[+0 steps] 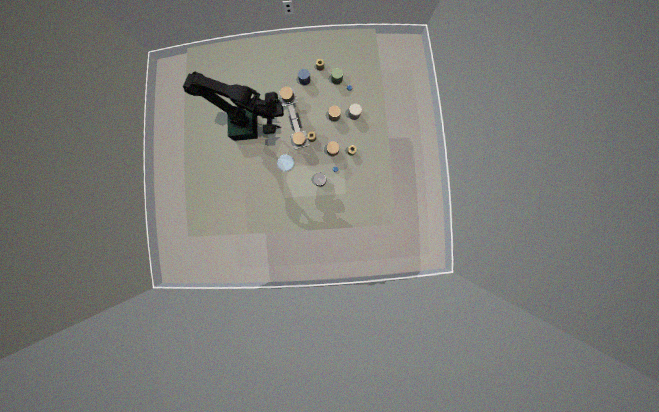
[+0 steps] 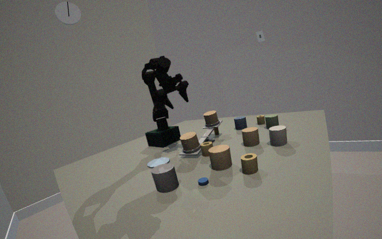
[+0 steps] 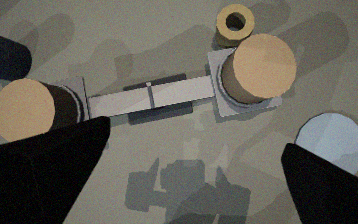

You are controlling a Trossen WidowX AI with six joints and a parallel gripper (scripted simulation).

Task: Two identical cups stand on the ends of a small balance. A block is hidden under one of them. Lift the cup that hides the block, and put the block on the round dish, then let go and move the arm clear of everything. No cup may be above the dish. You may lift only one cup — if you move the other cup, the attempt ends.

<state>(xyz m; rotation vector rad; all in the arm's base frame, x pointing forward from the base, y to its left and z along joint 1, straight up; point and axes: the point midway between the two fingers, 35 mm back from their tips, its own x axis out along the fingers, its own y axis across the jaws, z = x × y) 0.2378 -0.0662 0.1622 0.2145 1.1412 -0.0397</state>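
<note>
The grey block is 18 cm below my gripper tip, 6 cm to the right of it and 6 cm ahead of it. From my gripper tip the other things lie so: balance 18 cm below, 7 cm to the left, 4 cm ahead; pale blue round dish 21 cm below, 18 cm to the right, 3 cm behind; grey cylinder 31 cm to the right, 18 cm below, 15 cm ahead.
</note>
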